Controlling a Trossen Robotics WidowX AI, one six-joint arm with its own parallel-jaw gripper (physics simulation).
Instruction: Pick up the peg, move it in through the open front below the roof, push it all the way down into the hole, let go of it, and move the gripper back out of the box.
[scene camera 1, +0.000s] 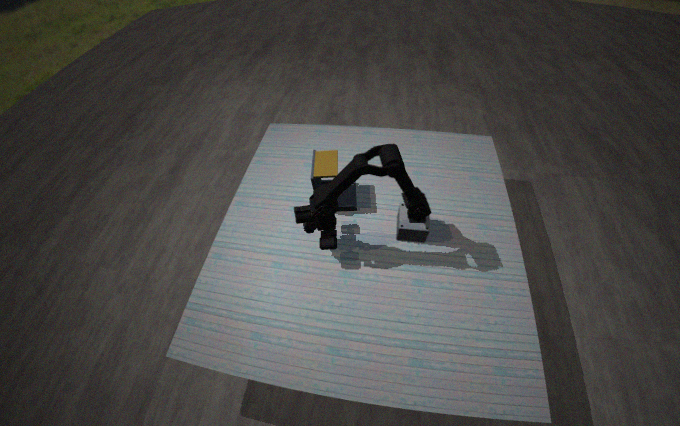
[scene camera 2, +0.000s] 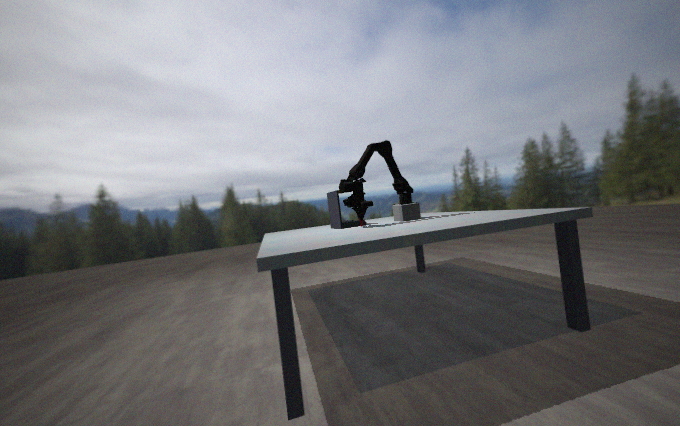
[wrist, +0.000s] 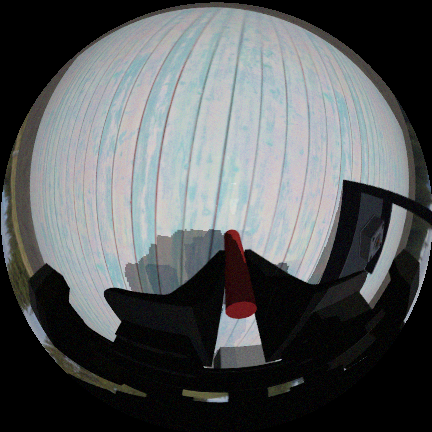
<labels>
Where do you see my gripper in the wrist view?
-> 234, 255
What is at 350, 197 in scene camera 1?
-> A box with yellow roof.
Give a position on a box with yellow roof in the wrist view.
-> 357, 207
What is my gripper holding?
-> A red peg.
</labels>
